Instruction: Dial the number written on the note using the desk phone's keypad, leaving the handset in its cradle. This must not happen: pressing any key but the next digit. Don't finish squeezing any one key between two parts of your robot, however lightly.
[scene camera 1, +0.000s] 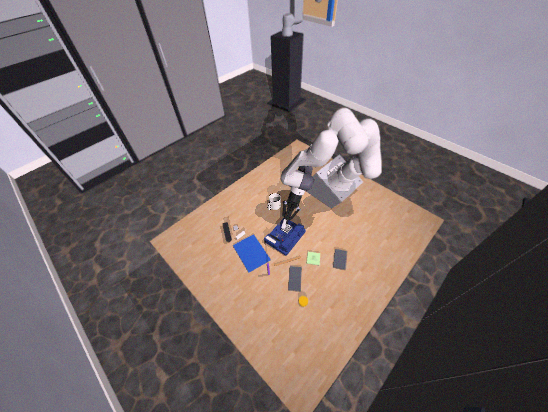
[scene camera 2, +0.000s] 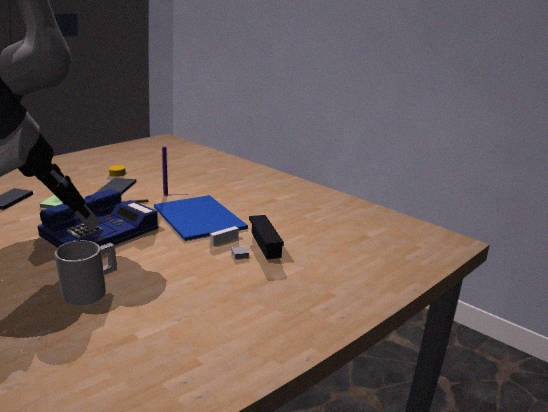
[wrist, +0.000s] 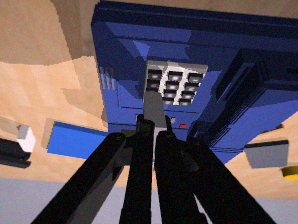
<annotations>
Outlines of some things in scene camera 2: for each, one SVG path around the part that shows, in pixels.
The gripper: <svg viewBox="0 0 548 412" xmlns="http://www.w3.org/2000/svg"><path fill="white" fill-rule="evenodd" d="M39 132L35 143L29 151L27 161L18 169L24 176L36 176L64 205L71 209L70 212L72 214L75 213L93 231L100 220L87 207L85 200L73 185L70 177L64 176L60 168L55 163L51 163L54 154L53 148Z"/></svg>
A blue folder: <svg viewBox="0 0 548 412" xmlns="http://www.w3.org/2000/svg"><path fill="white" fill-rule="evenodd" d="M248 229L246 223L210 195L154 204L154 208L184 241L210 236L210 233L234 226L238 227L239 230Z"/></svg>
A black box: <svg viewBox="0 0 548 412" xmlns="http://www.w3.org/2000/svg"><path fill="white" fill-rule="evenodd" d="M249 216L252 224L252 234L266 259L282 258L284 241L267 216Z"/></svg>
A handset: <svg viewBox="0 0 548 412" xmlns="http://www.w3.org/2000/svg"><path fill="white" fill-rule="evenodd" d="M76 215L70 213L71 209L63 203L40 211L40 219L47 225L56 225L71 220ZM120 192L108 189L86 196L84 198L85 204L91 211L116 205L122 201Z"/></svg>
</annotations>
